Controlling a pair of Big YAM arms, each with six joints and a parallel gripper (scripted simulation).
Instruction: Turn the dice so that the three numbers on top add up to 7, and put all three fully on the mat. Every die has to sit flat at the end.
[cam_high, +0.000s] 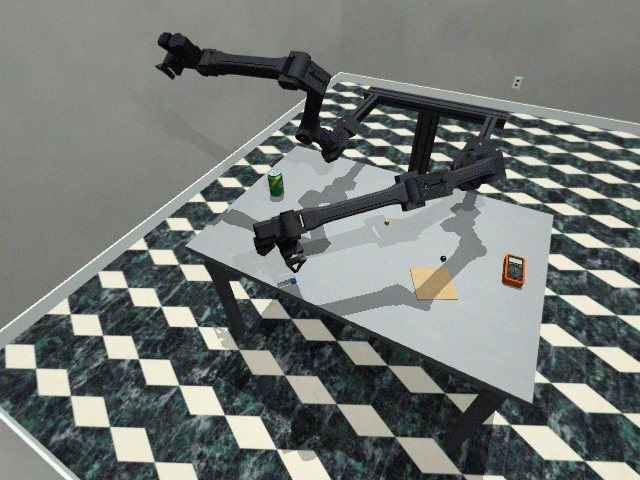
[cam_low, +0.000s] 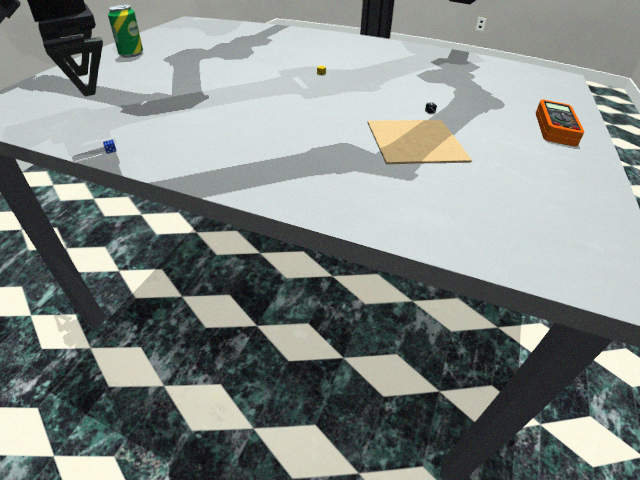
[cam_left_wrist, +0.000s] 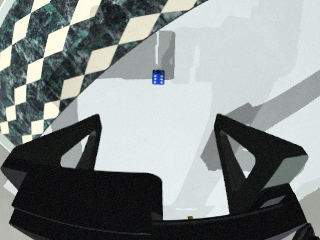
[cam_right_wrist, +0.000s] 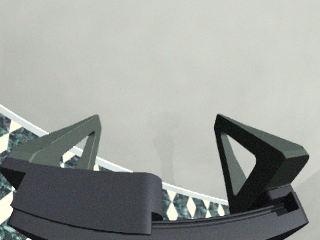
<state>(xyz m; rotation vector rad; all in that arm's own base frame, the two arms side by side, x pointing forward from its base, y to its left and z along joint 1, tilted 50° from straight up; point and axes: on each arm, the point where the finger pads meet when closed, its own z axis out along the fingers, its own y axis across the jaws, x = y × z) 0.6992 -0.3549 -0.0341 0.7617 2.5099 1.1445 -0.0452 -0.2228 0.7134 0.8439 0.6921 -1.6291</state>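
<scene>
Right now the blue die is 110 mm below my left hand. Also, from my left hand: tan mat: 180 mm behind, 470 mm to the left, 120 mm below; black die: 310 mm behind, 490 mm to the left, 110 mm below; yellow die: 430 mm behind, 240 mm to the left, 110 mm below.
</scene>
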